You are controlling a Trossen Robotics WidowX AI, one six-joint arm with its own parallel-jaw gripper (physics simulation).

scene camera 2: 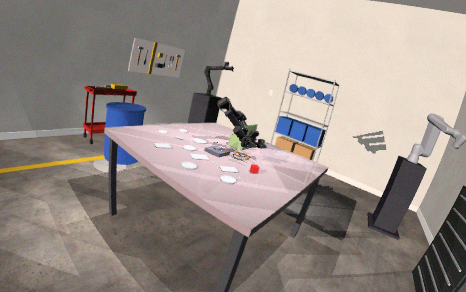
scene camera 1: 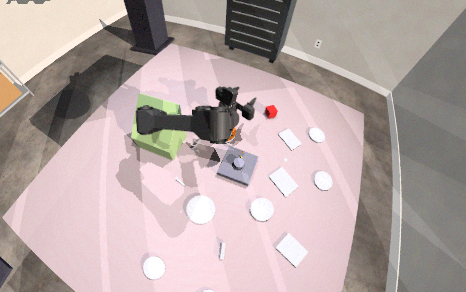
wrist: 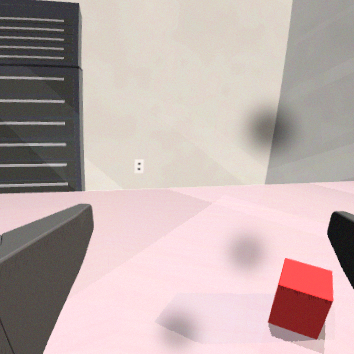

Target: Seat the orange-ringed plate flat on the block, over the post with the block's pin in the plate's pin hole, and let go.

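Frame: origin at the arm's base, x right, y back, z down, level; centimetres.
Where they show: gripper, fingertip midpoint: [scene camera 2: 261, 147] [scene camera 1: 247, 92] [wrist: 213, 219]; arm's base at its link origin: [scene camera 1: 157, 118].
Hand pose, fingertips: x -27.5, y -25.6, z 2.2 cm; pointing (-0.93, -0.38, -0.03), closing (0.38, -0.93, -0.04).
Things, the pixels of their top centre, and the offset from my fingertips. Level surfaces: height alone.
- orange-ringed plate at its top centre: [scene camera 1: 223, 131] [scene camera 2: 241, 155] dz +11.6, dx +14.5, dy +4.6 cm
- grey block at its top centre: [scene camera 1: 239, 162] [scene camera 2: 218, 147] dz +8.9, dx +27.3, dy -6.5 cm
- table with its round post, surface height: dz +8.9 cm
- red cube at its top centre: [wrist: 306, 277] [scene camera 1: 271, 108] [scene camera 2: 255, 165] dz +8.8, dx -3.9, dy -11.9 cm
The orange-ringed plate [scene camera 1: 232, 135] [scene camera 2: 240, 156] is low at the table beside the block; the arm hides most of it in scene camera 1. The grey block [scene camera 1: 246, 176] [scene camera 2: 222, 153] sits on the table with its round post [scene camera 1: 239, 163] uncovered. A small yellow-orange mark shows beside the post; I cannot tell whether it is the pin. My gripper [scene camera 1: 245, 95] [scene camera 2: 260, 143] [wrist: 213, 219] is open and empty, past the plate on the side away from the block. It points out over the table, and its fingers stand wide apart in the wrist view. The plate does not show in the wrist view.
A red cube [scene camera 1: 271, 111] [scene camera 2: 254, 169] [wrist: 301, 300] lies ahead of the fingers, toward the right one in the wrist view. A green box-like object [scene camera 1: 172, 146] [scene camera 2: 235, 141] stands by the arm's base. White discs [scene camera 1: 200, 209] and white rectangles [scene camera 1: 283, 181] lie around the block.
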